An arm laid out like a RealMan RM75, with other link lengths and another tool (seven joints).
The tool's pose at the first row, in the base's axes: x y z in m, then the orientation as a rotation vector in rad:
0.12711 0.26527 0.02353 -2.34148 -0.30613 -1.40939
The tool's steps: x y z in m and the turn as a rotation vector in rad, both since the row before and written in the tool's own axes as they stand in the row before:
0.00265 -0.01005 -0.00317 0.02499 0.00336 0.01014
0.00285 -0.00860 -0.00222 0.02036 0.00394 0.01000
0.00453 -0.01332 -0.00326 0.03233 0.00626 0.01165
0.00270 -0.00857 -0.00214 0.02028 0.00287 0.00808
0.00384 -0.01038 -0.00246 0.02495 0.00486 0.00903
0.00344 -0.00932 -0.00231 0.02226 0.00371 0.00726
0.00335 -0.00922 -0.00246 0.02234 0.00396 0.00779
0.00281 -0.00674 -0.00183 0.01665 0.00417 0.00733
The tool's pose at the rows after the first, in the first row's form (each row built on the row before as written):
0.12203 0.27291 0.02936 -2.31723 -0.30874 -1.39672
0.11824 0.27947 0.03480 -2.29629 -0.30837 -1.38689
0.11244 0.28948 0.04345 -2.26370 -0.31272 -1.37328
0.10843 0.29567 0.04901 -2.24396 -0.31482 -1.36317
0.10385 0.30302 0.05632 -2.21882 -0.31793 -1.35260
0.09954 0.30936 0.06305 -2.19697 -0.32177 -1.34288
0.09502 0.31535 0.06983 -2.17482 -0.32489 -1.33307
0.09179 0.31954 0.07519 -2.15726 -0.32499 -1.32618

